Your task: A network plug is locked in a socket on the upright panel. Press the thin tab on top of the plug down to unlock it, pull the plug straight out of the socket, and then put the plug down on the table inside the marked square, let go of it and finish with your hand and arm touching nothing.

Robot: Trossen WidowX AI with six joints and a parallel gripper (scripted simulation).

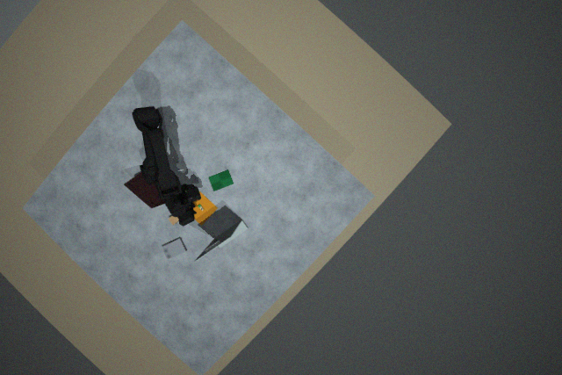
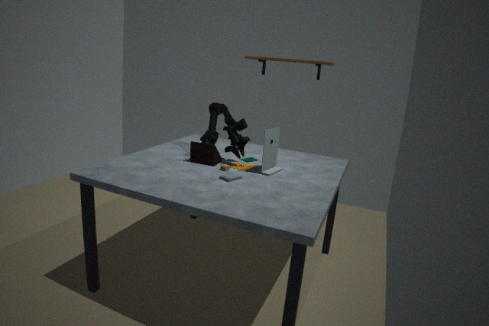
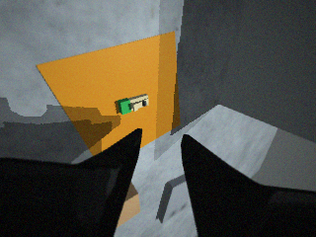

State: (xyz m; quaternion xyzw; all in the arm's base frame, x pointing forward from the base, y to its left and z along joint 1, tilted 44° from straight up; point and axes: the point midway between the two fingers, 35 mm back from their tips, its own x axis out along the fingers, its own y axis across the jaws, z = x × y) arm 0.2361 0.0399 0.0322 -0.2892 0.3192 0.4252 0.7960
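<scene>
My gripper tip is now 5 cm above the network plug, 1 cm to the right of it and 1 cm short of it. From my gripper tip the other things lie so: upright grey panel 18 cm ahead, 6 cm above, 3 cm to the left; orange square 6 cm below, 1 cm ahead; flat grey block 23 cm to the right, 6 cm ahead, 5 cm below.
</scene>
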